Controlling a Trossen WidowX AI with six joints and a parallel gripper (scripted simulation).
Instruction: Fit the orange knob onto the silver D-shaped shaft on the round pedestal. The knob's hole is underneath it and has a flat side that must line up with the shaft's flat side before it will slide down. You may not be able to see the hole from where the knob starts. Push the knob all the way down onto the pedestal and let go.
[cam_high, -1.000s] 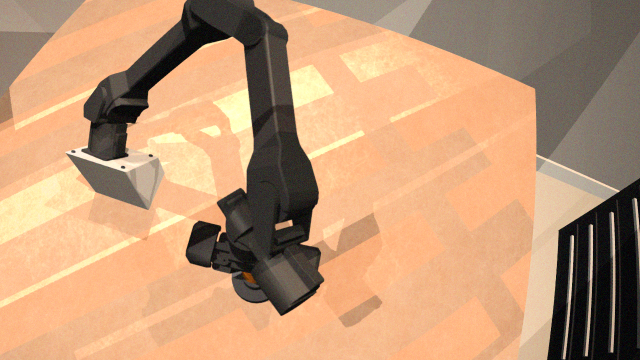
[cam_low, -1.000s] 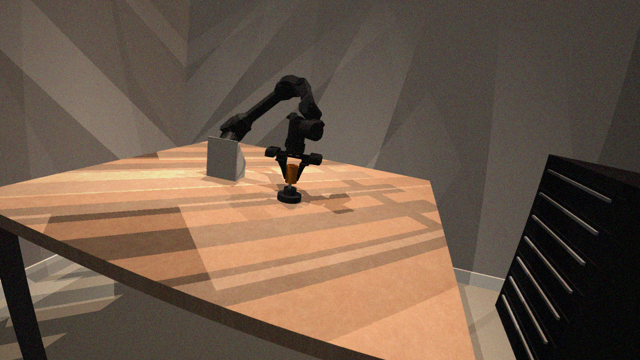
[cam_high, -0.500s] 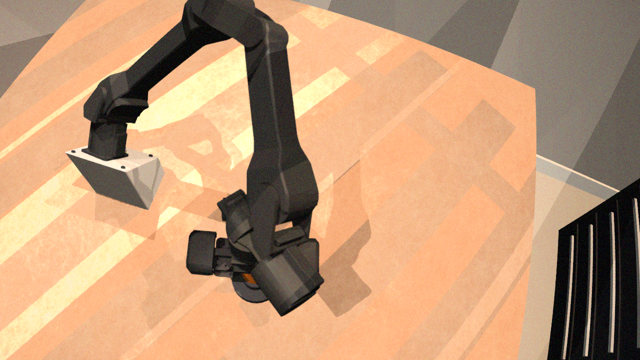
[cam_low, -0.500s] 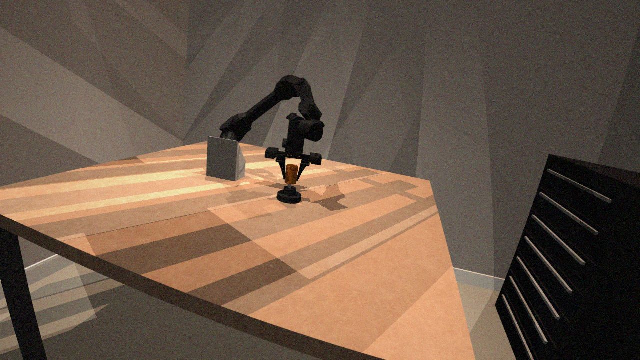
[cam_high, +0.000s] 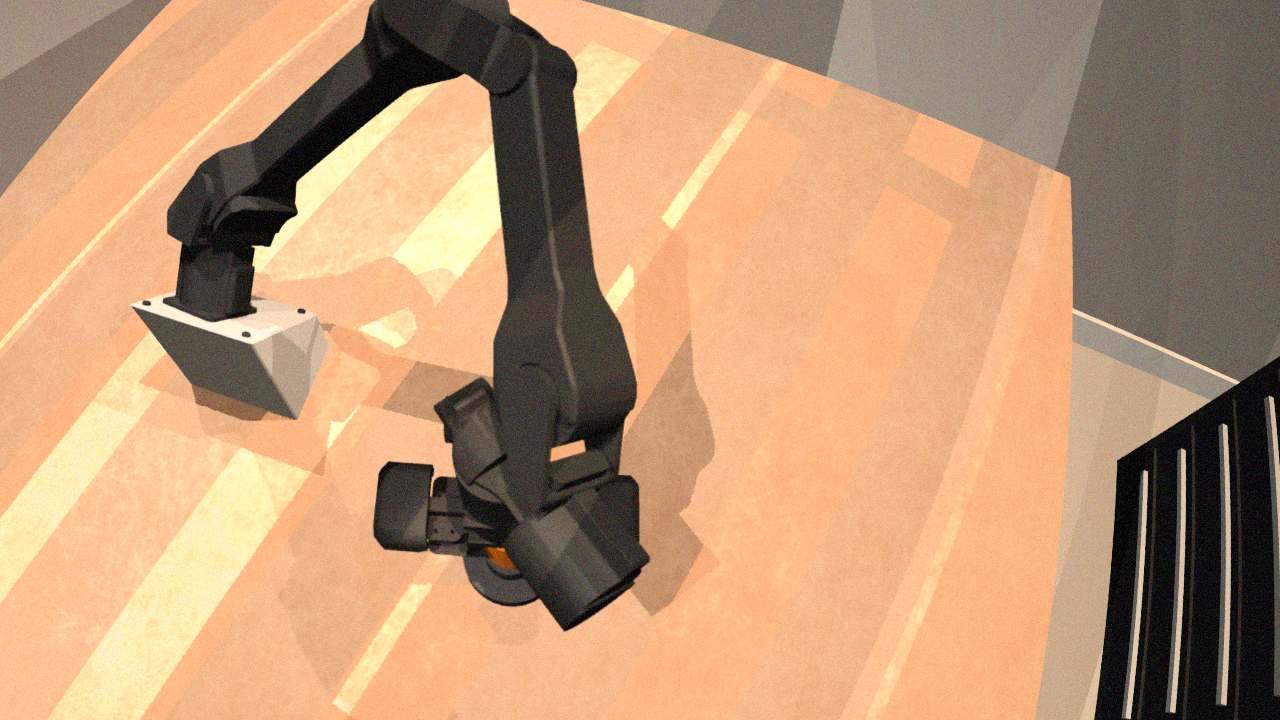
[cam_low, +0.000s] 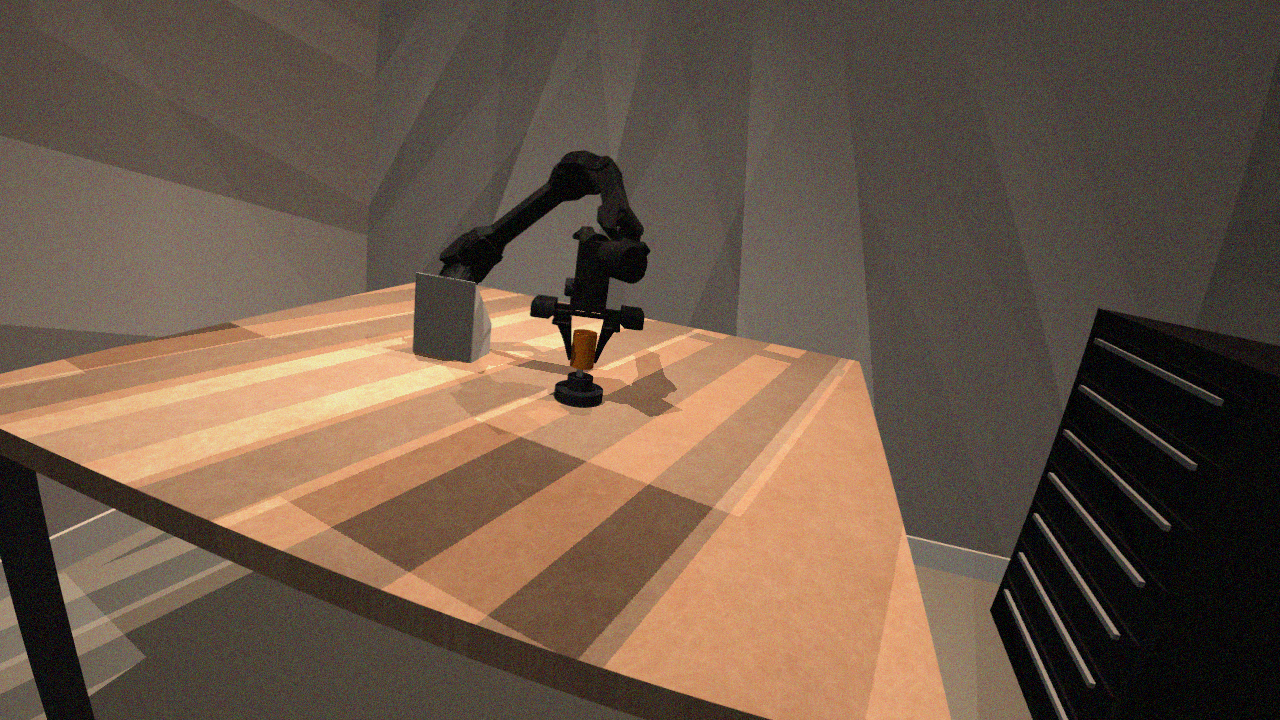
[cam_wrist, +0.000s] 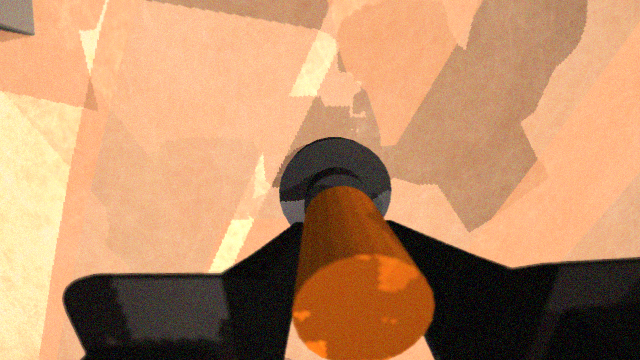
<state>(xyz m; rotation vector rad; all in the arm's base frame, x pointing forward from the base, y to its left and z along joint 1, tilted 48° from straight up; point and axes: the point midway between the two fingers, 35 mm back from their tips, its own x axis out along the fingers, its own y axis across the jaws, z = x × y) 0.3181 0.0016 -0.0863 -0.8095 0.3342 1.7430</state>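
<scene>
Now: the orange knob 30 mm above my gripper tip. The rest, counted from my gripper tip: round pedestal (40 mm below).
</scene>
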